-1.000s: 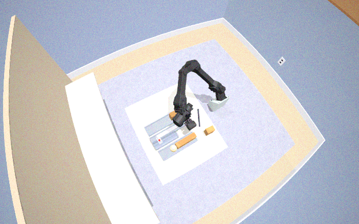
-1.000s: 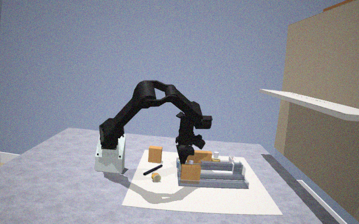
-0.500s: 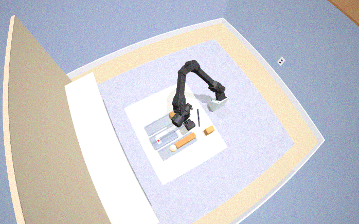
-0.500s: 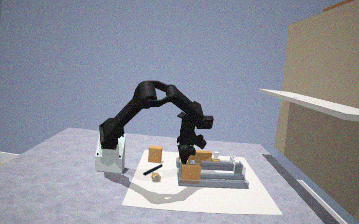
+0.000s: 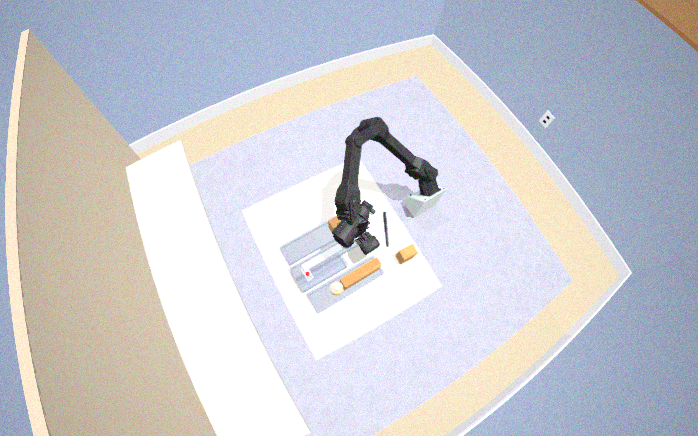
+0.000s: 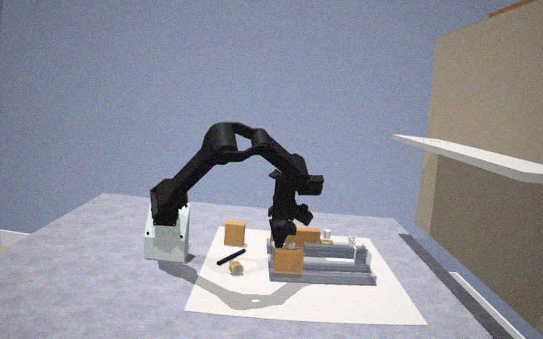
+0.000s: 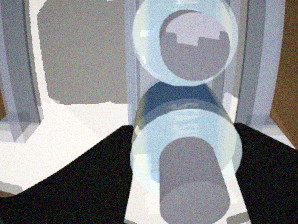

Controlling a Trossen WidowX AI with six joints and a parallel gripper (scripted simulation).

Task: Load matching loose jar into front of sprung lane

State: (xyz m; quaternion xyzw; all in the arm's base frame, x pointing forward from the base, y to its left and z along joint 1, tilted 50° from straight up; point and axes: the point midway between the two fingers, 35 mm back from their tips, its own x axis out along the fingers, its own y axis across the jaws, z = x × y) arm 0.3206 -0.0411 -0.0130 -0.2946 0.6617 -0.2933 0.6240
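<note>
Now: gripper tip 130 mm past the black pen, 30 mm to the right of it and 40 mm above it. From my gripper tip the other things lie so: red mark 220 mm ahead, 40 mm to the left, 20 mm above; grey rack 150 mm ahead, 20 mm to the left, 30 mm below.
</note>
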